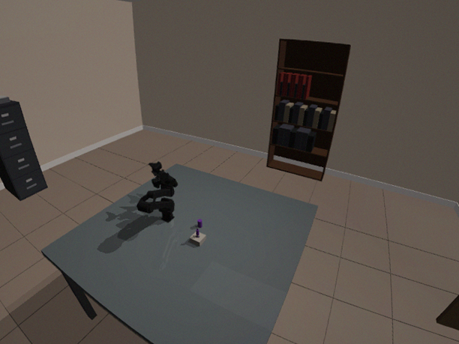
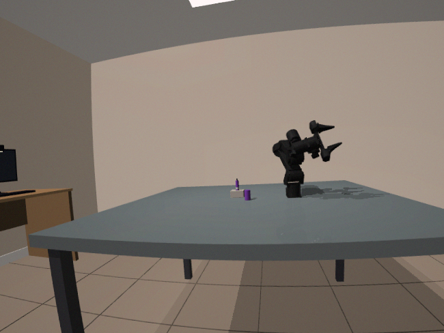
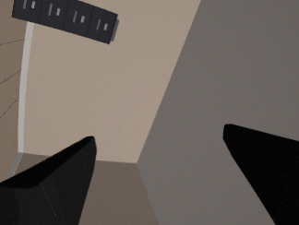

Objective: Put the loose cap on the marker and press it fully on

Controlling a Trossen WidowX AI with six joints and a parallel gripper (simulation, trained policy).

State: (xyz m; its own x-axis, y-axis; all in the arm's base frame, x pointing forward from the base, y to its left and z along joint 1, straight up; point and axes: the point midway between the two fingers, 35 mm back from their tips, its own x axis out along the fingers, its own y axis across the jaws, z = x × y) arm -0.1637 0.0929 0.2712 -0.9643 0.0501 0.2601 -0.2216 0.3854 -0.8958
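Right now the purple cap is 42 cm ahead of my gripper tip, 26 cm below it and 5 cm to the right of it. Round my gripper tip: pale holder block 48 cm ahead, 26 cm below, 16 cm to the right.
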